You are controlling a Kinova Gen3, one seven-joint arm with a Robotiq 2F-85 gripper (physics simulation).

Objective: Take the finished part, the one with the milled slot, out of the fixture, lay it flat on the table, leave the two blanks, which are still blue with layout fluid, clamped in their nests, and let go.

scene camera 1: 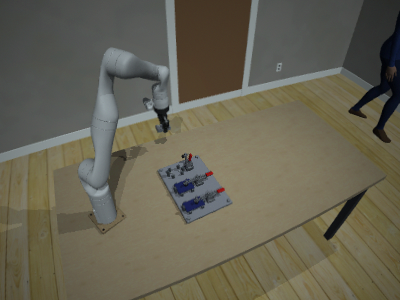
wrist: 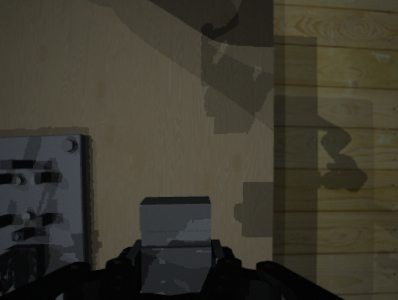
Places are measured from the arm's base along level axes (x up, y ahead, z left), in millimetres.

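Pixels of known places: gripper, between the fingertips: (scene camera 1: 164,129) (wrist: 178,254); arm's base, origin of its link: (scene camera 1: 106,215).
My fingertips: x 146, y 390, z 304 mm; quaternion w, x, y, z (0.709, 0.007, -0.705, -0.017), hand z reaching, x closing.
Observation:
For each thing: its top centre in the pictures, then the offset to it from my fingertips. "spot": a spot on its surface instead. Level surfaces: height alone.
- grey finished part, centre of its top: (wrist: 176,266) dx +29, dy -4, dz +0 mm
- fixture plate, centre of its top: (scene camera 1: 193,185) dx -140, dy +42, dz -292 mm
- third nest, a spot on its surface: (scene camera 1: 175,171) spot: dx -140, dy -8, dz -176 mm
- red handle, a spot on its surface: (scene camera 1: 190,157) spot: dx -59, dy +72, dz -186 mm
- wooden table, height of its surface: dx -155 mm
My gripper (scene camera 1: 163,126) (wrist: 178,254) is shut on the grey finished part (wrist: 175,222) and holds it in the air, beyond the empty-nest end of the fixture plate (scene camera 1: 200,165) (wrist: 70,200). In the wrist view the part shows as a plain block between the fingers, with table top behind it; its slot cannot be made out. Two blue blanks (scene camera 1: 184,187) (scene camera 1: 193,205) sit in their nests under clamps, whose red handles lie low. The third nest (scene camera 1: 175,171) is empty, and the red handle (scene camera 1: 190,157) of its clamp stands up.
The wooden table (scene camera 1: 280,150) (wrist: 150,100) carries the plate and the arm's base (scene camera 1: 105,215). The table's edge runs to the right of the part in the wrist view, with floor (wrist: 345,210) beyond. A person (scene camera 1: 387,85) stands at the far right, off the table.

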